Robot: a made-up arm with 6 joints.
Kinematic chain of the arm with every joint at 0, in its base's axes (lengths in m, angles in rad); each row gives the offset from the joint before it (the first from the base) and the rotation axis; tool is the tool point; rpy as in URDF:
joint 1: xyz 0 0 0.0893 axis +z
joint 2: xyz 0 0 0 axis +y
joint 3: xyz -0.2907 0 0.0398 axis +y
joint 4: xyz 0.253 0 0.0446 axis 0.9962 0 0.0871
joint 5: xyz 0 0 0 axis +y
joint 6: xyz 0.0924 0 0.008 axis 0.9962 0 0.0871
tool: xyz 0 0 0 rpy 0 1.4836 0
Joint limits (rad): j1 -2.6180..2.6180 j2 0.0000..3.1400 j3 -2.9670..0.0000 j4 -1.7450..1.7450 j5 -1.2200..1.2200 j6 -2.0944..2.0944
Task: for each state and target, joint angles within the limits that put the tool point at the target. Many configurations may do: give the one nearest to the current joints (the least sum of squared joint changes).
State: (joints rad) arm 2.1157 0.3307 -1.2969 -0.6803 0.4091 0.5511
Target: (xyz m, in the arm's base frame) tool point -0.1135 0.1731 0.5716
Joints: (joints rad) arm 2.2126 1.1691 -1.6739 -0.6913 0.2159 0.5511
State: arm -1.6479 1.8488 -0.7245 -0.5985 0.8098 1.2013
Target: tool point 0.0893 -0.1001 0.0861
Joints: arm -0.7931 1.5669 -0.4069 -0.0833 1.0266 1.2013
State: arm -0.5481 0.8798 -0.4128 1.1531 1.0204 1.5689
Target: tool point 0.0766 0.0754 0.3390
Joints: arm -0.1312 0.6028 -0.6897 1.3380 1.2200 1.5689
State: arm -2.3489 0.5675 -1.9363 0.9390 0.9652 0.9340
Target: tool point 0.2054 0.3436 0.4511
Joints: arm -1.9545 0.1230 -2.0585 0.9218 0.9903 0.9340
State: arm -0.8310 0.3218 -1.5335 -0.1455 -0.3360 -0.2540
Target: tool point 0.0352 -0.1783 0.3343
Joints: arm -1.3806 0.8256 -0.6678 -0.1276 -0.0728 -0.2540
